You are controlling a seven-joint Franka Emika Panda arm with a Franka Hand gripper.
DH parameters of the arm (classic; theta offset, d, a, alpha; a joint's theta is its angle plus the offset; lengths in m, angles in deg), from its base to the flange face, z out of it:
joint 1: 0 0.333 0 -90
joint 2: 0 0 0 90
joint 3: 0 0.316 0.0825 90
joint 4: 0 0 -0.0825 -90
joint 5: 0 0.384 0 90
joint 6: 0 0 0.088 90
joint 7: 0 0.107 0 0
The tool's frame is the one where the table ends.
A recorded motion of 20 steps. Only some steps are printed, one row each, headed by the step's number.
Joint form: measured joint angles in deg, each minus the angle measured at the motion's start. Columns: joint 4, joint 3, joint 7, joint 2, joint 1, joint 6, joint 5.
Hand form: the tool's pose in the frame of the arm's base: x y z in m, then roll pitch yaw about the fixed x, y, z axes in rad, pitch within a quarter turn. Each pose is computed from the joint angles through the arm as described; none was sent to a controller.
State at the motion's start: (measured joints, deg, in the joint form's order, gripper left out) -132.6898 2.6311 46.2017 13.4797 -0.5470 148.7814 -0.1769
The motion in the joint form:
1: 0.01 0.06 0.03 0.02 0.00 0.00 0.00
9: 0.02 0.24 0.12 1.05 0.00 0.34 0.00
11: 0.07 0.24 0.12 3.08 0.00 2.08 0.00
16: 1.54 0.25 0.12 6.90 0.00 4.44 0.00
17: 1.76 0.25 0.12 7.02 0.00 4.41 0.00
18: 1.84 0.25 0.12 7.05 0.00 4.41 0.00
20: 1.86 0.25 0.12 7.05 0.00 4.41 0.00
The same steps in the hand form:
1: 0.5287 0.0201 0.2452 -3.1022 -0.0249 -0.7689
9: 0.5276 0.0218 0.2363 -3.1096 -0.0155 -0.7673
11: 0.5274 0.0220 0.2207 -3.1113 -0.0113 -0.7677
16: 0.5337 0.0225 0.1981 -3.1088 -0.0091 -0.7685
17: 0.5349 0.0226 0.1983 -3.1079 -0.0099 -0.7686
18: 0.5354 0.0226 0.1985 -3.1072 -0.0105 -0.7686
20: 0.5355 0.0226 0.1986 -3.1070 -0.0107 -0.7687

